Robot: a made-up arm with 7 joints. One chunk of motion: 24 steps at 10 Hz.
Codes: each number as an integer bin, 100 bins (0 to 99) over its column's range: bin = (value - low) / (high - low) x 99, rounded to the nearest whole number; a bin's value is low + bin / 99 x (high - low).
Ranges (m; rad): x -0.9..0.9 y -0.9..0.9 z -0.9..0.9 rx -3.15..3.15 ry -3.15..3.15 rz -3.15..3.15
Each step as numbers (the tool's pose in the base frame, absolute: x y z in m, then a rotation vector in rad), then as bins.
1 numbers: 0.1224 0.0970 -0.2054 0.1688 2.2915 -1.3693
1 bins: 56 55 38 52 86 28
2 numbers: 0.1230 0.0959 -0.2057 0.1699 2.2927 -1.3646
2 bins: 56 55 38 52 86 28
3 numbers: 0.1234 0.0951 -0.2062 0.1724 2.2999 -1.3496
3 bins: 56 55 38 52 86 28
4 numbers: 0.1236 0.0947 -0.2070 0.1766 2.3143 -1.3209
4 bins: 56 55 38 52 86 29
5 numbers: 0.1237 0.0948 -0.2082 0.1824 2.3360 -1.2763
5 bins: 56 55 38 52 86 29
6 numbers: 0.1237 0.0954 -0.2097 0.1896 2.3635 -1.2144
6 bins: 56 55 38 52 87 30
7 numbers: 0.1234 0.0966 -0.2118 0.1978 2.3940 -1.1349
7 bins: 56 55 38 53 87 32
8 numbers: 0.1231 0.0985 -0.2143 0.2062 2.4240 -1.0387
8 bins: 56 55 38 53 88 33
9 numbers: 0.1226 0.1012 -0.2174 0.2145 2.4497 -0.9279
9 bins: 56 55 38 53 88 35
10 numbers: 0.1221 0.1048 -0.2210 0.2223 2.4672 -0.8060
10 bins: 56 55 37 53 88 37
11 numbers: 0.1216 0.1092 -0.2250 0.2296 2.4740 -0.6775
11 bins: 56 56 37 53 88 39
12 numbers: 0.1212 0.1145 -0.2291 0.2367 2.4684 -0.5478
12 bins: 56 56 37 53 88 41
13 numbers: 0.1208 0.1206 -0.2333 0.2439 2.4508 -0.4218
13 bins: 56 56 37 53 88 43
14 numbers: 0.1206 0.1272 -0.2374 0.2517 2.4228 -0.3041
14 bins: 56 56 36 53 88 45
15 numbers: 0.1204 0.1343 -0.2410 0.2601 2.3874 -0.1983
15 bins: 56 57 36 54 87 46
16 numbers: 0.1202 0.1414 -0.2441 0.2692 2.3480 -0.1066
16 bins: 56 57 36 54 86 48
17 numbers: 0.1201 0.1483 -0.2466 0.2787 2.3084 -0.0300
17 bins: 56 58 36 54 86 49
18 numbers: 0.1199 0.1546 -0.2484 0.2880 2.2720 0.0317
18 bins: 56 58 36 54 85 50
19 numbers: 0.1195 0.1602 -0.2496 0.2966 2.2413 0.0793
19 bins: 56 58 36 54 85 51
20 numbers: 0.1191 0.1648 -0.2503 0.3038 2.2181 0.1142
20 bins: 56 59 36 54 84 51
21 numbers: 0.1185 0.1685 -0.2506 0.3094 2.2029 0.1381
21 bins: 56 59 36 54 84 52
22 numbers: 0.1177 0.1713 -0.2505 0.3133 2.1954 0.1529
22 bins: 56 59 36 54 84 52
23 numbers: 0.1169 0.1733 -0.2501 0.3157 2.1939 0.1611
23 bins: 56 59 36 54 84 52
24 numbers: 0.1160 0.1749 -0.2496 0.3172 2.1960 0.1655
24 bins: 56 59 36 54 84 52
